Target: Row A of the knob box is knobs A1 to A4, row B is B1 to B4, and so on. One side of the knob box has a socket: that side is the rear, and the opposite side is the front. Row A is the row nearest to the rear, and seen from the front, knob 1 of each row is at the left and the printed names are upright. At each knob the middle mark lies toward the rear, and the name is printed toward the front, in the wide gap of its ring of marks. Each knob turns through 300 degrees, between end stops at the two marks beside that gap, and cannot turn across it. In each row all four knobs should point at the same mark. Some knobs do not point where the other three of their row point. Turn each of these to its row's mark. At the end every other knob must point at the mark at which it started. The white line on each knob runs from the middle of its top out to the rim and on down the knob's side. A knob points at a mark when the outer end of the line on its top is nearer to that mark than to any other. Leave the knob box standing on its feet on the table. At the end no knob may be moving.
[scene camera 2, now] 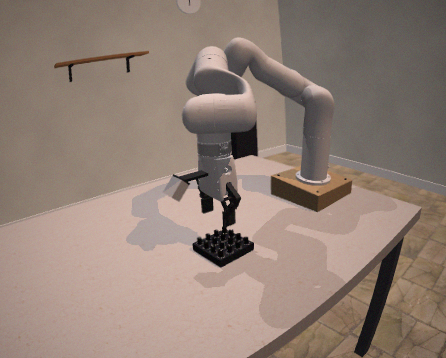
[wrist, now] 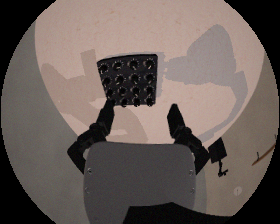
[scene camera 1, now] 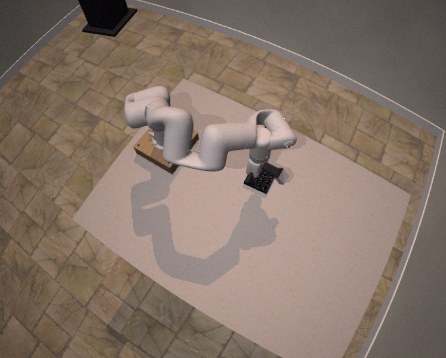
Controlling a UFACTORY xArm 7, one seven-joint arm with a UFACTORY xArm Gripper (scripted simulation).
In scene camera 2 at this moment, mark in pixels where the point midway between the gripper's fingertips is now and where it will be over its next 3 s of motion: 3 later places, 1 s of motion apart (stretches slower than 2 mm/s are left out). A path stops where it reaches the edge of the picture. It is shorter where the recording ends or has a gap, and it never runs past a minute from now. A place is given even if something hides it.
The gripper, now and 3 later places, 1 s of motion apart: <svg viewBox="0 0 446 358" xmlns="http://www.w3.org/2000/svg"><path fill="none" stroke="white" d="M218 218L227 220L240 214L239 216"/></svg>
